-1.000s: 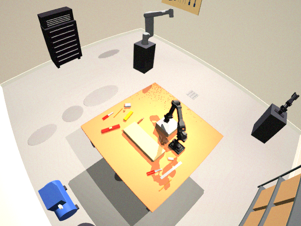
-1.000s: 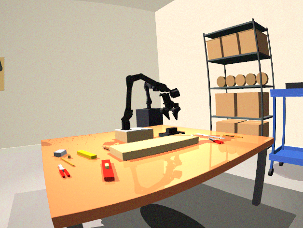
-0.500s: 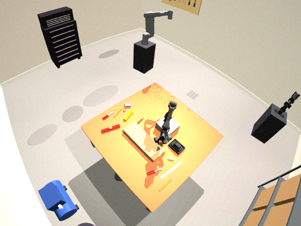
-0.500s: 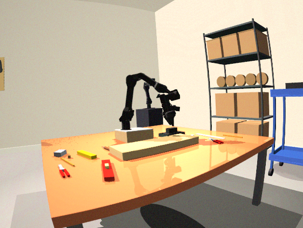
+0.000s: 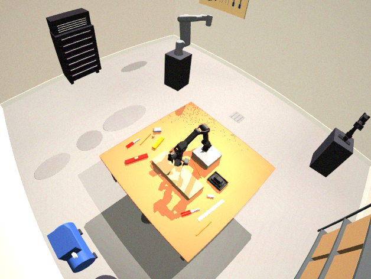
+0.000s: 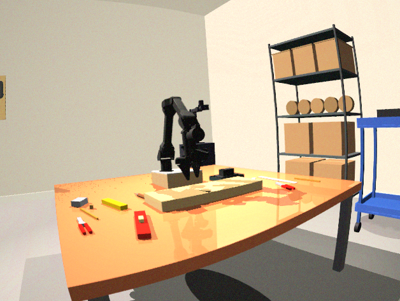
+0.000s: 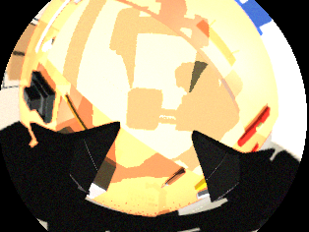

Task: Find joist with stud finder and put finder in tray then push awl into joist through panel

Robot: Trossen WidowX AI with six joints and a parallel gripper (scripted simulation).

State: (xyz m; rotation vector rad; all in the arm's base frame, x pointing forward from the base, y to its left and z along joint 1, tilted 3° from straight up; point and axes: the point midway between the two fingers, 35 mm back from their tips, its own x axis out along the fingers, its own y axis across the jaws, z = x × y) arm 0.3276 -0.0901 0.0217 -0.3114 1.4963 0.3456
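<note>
The awl lies 190 mm behind my gripper tip, 180 mm to the right of it and 70 mm below it. Round my gripper tip: dark stud finder (360 mm to the left, 140 mm behind, 30 mm below); then dark tray (370 mm to the left, 140 mm behind, 70 mm below); then yellow block (340 mm to the right, 120 mm behind, 70 mm below).
</note>
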